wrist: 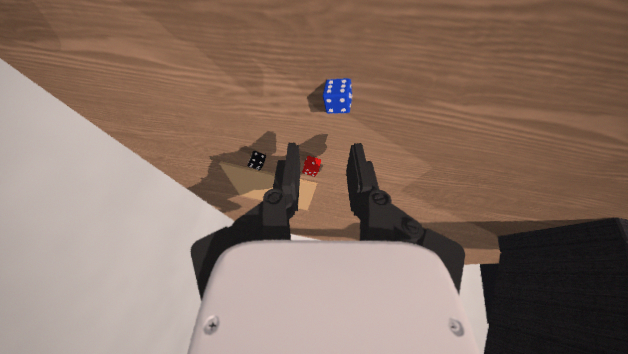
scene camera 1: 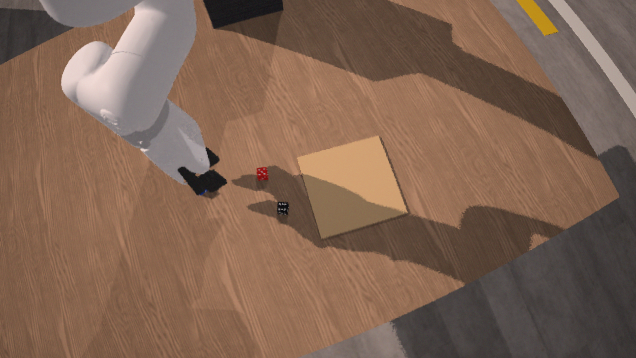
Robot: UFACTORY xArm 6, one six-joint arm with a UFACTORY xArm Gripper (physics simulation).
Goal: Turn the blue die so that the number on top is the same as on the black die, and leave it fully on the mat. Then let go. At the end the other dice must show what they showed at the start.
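Frame: origin at the arm's base, x ahead, y left, z up, level; metres.
Seen in the pictures: gripper, between the fingertips: [wrist: 324, 157] [scene camera 1: 215, 175].
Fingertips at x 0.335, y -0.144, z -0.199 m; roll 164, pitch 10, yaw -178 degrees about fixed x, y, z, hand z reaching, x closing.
A point is followed by its place in that frame.
The blue die [scene camera 1: 202, 192] [wrist: 338, 96] @(x 0.333, y -0.185, z -0.219 m) rests on the table, off the mat. In the wrist view it shows a six-pip face and a four-pip face; in the scene view it is mostly hidden under the gripper. The gripper [scene camera 1: 220, 171] @(x 0.335, y -0.144, z -0.199 m) [wrist: 325, 145] @(x 0.335, y -0.144, z -0.199 m) is partly open, with nothing between its fingers. Its fingertips are apart from the blue die, which appears beyond them in the wrist view. The black die [scene camera 1: 283, 208] @(x 0.418, y -0.061, z -0.219 m) [wrist: 257, 160] @(x 0.411, y -0.069, z -0.224 m) stands beside the mat [scene camera 1: 355, 170] @(x 0.395, y 0.067, z -0.231 m) [wrist: 245, 179] @(x 0.452, y 0.019, z -0.231 m); its pips are small in the scene view. The red die [scene camera 1: 262, 173] @(x 0.351, y -0.073, z -0.219 m) [wrist: 312, 166] @(x 0.346, y -0.081, z -0.223 m) also stands off the mat.
The wooden table [scene camera 1: 165, 260] @(x 0.428, y -0.271, z -0.235 m) [wrist: 450, 75] @(x 0.272, y -0.199, z -0.235 m) carries the dice and the mat. A dark block [scene camera 1: 245, 11] @(x 0.003, y -0.003, z -0.209 m) [wrist: 560, 285] @(x 0.021, y -0.016, z -0.158 m) stands at the back in the scene view and at lower right in the wrist view. The arm's shadow falls across the black die and part of the mat.
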